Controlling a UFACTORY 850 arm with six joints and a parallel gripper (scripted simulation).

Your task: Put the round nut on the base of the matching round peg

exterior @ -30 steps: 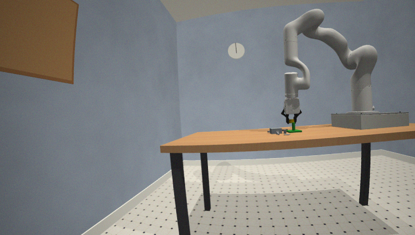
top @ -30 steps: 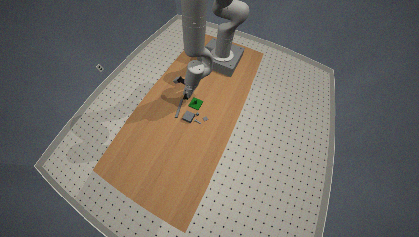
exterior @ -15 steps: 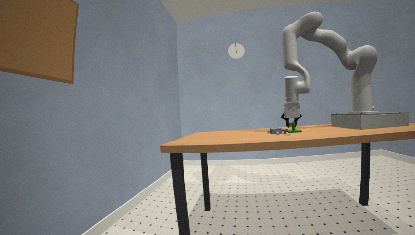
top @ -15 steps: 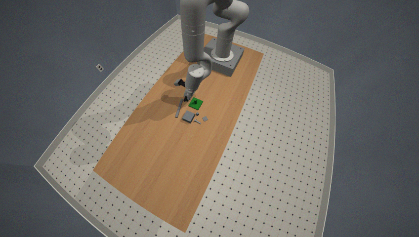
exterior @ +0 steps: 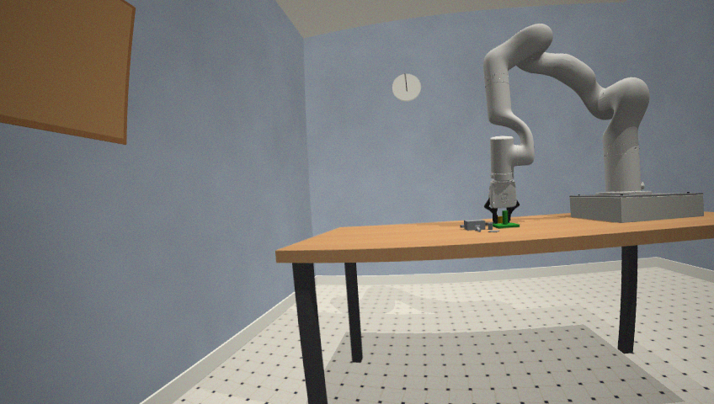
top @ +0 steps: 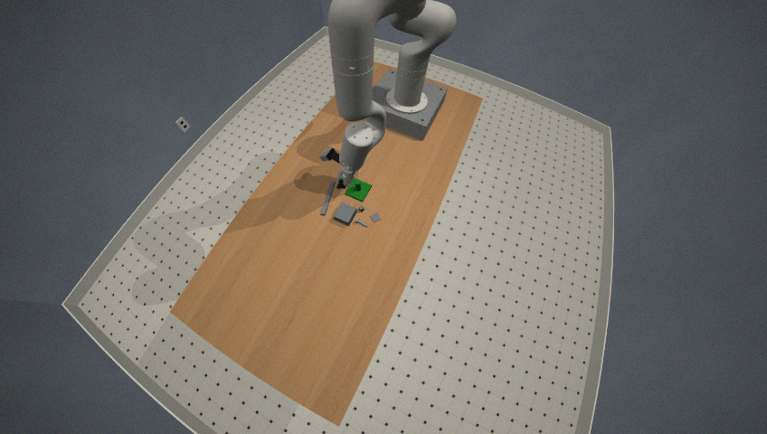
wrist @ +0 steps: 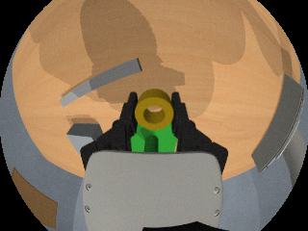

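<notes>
Now: the long grey bar 9 cm ahead of my hand, 2 cm to the right of it and 2 cm below it. From my hand the other things lie so: grey block (11 cm ahead, 9 cm to the left, 1 cm below); then small grey bolt (15 cm to the left, 10 cm ahead, 2 cm below); then small grey plate (18 cm to the left, 5 cm ahead, 3 cm below).
</notes>
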